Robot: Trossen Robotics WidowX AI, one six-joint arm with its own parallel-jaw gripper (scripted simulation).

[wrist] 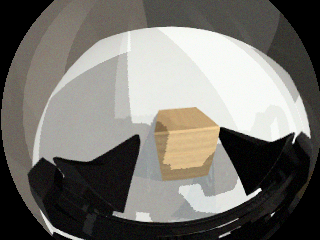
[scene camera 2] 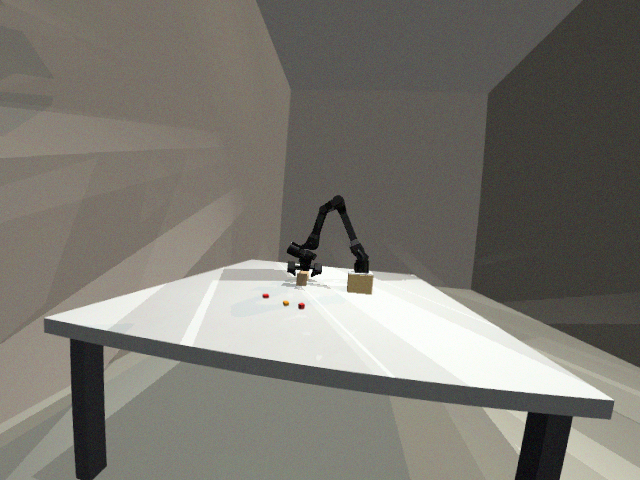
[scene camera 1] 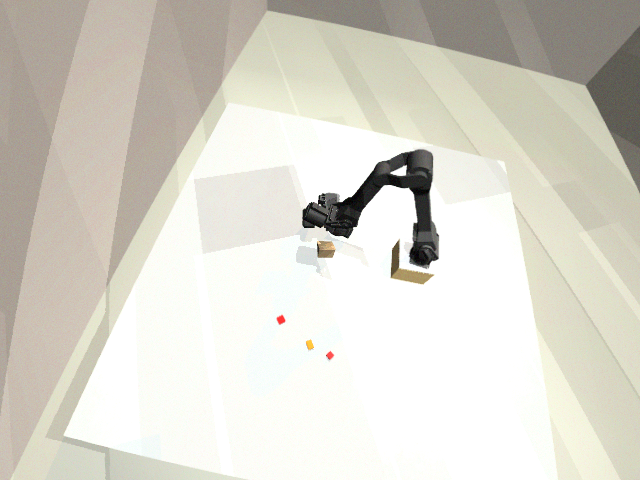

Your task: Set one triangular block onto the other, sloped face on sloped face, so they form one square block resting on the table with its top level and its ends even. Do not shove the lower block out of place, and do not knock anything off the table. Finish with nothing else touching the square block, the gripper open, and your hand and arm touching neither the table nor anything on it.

Labels:
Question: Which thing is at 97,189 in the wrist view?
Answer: The gripper.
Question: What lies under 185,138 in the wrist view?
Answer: A wooden triangular block.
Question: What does the gripper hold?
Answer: Nothing.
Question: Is the gripper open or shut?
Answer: Open.

